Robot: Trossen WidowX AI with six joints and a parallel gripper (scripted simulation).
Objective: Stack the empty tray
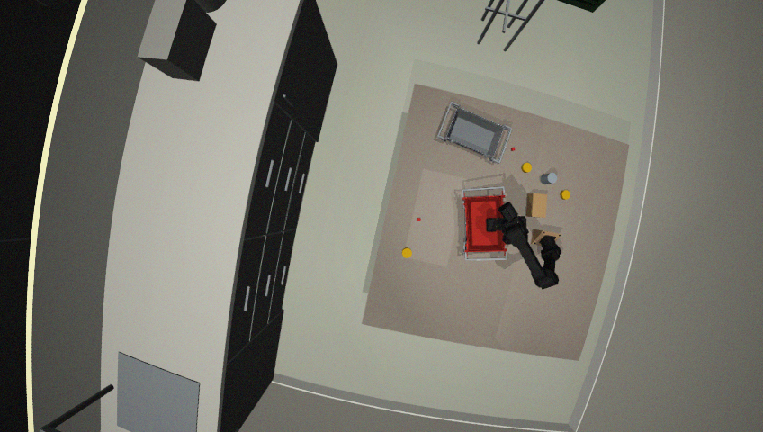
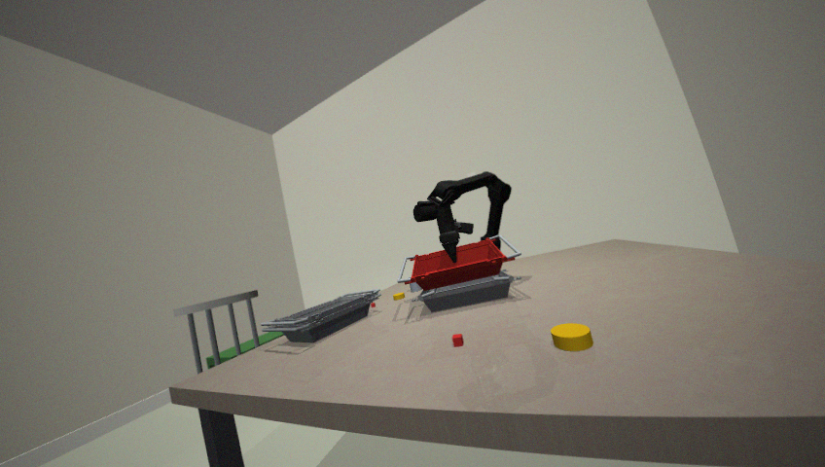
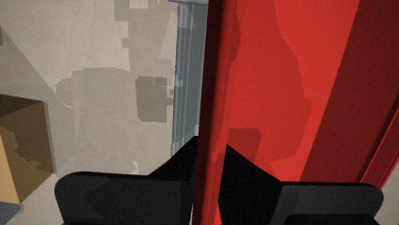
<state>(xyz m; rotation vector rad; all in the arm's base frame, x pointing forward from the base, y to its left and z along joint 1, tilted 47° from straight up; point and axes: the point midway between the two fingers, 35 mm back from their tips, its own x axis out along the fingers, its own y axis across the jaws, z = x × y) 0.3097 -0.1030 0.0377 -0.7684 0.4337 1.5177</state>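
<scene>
My gripper tip is now 8 cm short of the red tray, 2 cm to the right of it and 1 cm below it. Also, from my gripper tip: red cube 37 cm ahead, 11 cm below, 5 cm to the left; box 23 cm behind, 12 cm to the right, 9 cm below.
</scene>
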